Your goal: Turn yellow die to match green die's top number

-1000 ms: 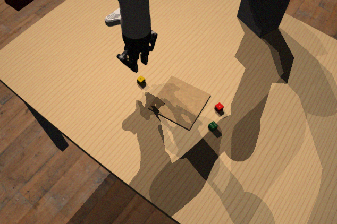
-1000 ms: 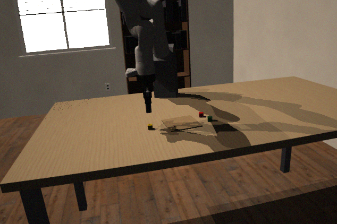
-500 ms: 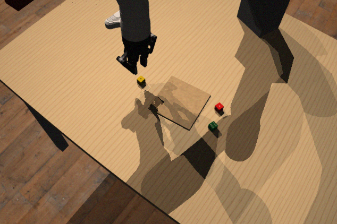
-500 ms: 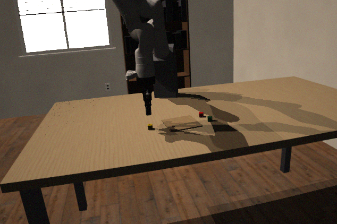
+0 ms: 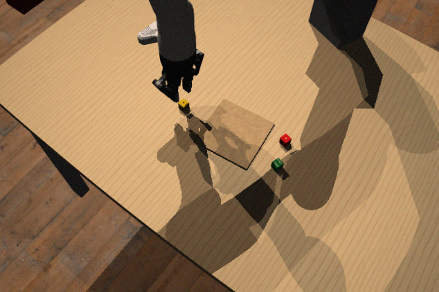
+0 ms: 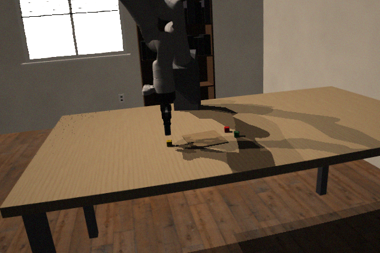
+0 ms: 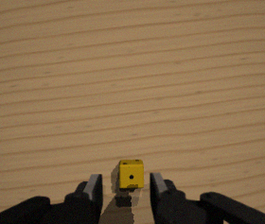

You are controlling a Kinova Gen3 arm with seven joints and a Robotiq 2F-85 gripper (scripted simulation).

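Right now my hand is 6 cm above the yellow die. Round my hand: red die: 3 cm behind, 26 cm to the left, 6 cm below; then green die: 3 cm ahead, 27 cm to the left, 6 cm below; then brown mat: 14 cm to the left, 7 cm below.
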